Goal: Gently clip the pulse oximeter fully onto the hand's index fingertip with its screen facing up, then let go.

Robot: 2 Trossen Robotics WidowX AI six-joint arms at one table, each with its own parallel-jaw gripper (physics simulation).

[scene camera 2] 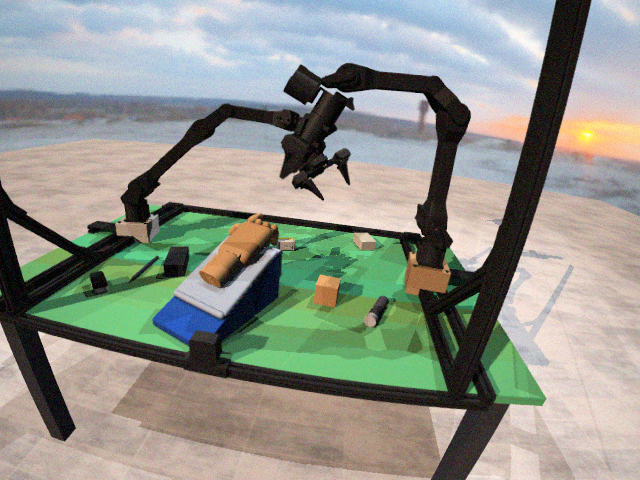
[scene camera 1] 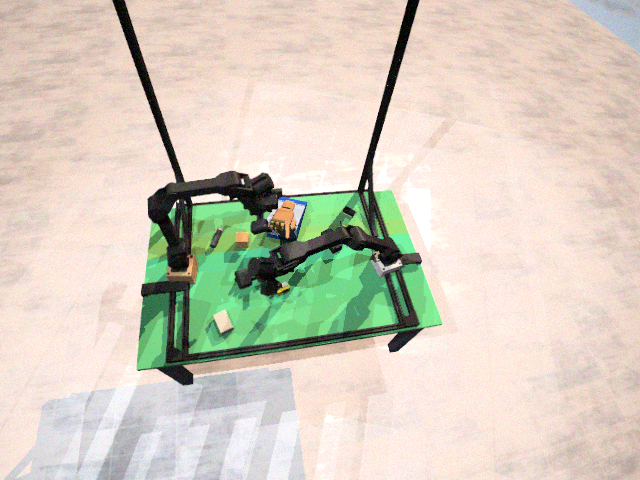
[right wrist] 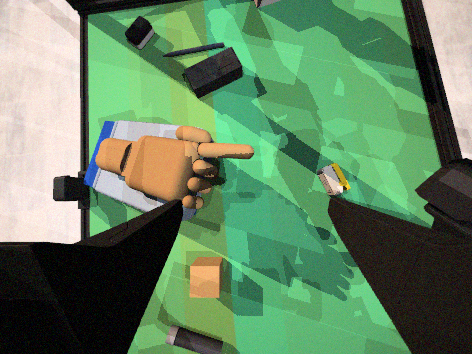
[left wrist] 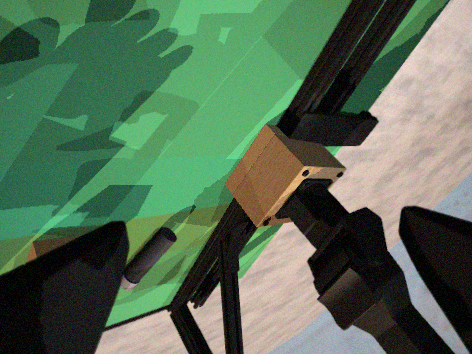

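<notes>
The pulse oximeter, small, white and yellow, lies on the table apart from the hand; its screen cannot be made out. The tan hand rests on a sloped blue and grey support, its index finger stretched out and bare. My left gripper is open and empty above the table, near the oximeter in scene camera 1. My right gripper is open and empty, high and pointing down; its fingers are partly hidden in scene camera 2.
An orange cube and a dark cylinder lie beside the support. A black box, a pen and a small black item lie on its other side. A pale block lies farther off.
</notes>
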